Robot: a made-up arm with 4 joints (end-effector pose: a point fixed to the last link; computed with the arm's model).
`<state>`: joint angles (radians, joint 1 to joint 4).
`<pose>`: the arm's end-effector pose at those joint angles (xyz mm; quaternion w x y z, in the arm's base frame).
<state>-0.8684 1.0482 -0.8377 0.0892</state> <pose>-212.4 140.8 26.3 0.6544 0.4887 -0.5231 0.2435</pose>
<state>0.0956 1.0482 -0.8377 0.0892</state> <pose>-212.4 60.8 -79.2 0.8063 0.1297 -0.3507 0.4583</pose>
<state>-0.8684 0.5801 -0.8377 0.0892</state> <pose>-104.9 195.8 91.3 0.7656 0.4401 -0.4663 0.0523</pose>
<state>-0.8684 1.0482 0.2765 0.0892</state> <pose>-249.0 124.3 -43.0 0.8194 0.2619 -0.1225 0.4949</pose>
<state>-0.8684 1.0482 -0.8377 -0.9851</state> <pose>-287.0 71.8 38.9 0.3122 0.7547 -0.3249 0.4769</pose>
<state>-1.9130 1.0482 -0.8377 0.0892</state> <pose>-212.4 91.2 159.8 0.3233 0.7500 -0.5749 -0.0499</pose>
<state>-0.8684 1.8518 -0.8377 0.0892</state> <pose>-272.9 -3.4 -144.1 0.3846 0.5092 -0.5533 0.5353</pose>
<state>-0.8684 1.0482 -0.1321 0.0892</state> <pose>-233.7 140.0 -21.5 0.7866 0.3587 -0.2808 0.4169</pose>
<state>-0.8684 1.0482 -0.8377 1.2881</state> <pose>-116.6 99.7 -17.0 0.8160 0.0343 -0.5693 -0.0941</pose>
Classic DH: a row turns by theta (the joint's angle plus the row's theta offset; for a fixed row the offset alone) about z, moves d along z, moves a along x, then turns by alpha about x. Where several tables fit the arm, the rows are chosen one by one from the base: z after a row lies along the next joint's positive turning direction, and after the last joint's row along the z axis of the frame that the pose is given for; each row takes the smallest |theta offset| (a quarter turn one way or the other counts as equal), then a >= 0, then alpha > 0; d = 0 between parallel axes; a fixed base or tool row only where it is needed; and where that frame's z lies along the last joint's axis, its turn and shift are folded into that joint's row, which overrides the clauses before.
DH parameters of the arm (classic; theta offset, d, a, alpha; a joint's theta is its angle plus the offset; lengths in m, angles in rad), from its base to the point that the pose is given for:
base (fixed): -1.5708 0.05 0 1.5708
joint 1: 0 -0.02 0.11 -1.5708
joint 2: -1.5708 -0.08 0.02 1.5708
joint 3: 1.5708 0.24 0.01 1.5708
joint 4: 1.5708 -0.01 0.06 1.5708
tool (fixed): -1.5708 -0.08 0 0

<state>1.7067 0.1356 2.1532 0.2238</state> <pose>-110.5 -64.3 -98.2 0.2203 -0.4230 0.6695 -0.5695</pose>
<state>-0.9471 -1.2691 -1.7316 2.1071</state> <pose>148.0 28.6 -30.1 0.1891 -0.6637 0.3570 -0.6296</pose>
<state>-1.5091 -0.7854 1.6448 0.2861</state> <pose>140.8 93.4 202.7 0.3538 0.5905 0.6257 0.3669</pose>
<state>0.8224 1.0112 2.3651 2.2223</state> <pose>-109.0 -105.0 23.8 0.4317 0.3525 -0.5013 -0.6619</pose>
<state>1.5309 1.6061 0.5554 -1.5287</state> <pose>-303.1 -32.6 146.6 0.6677 -0.1980 0.6991 -0.1619</pose>
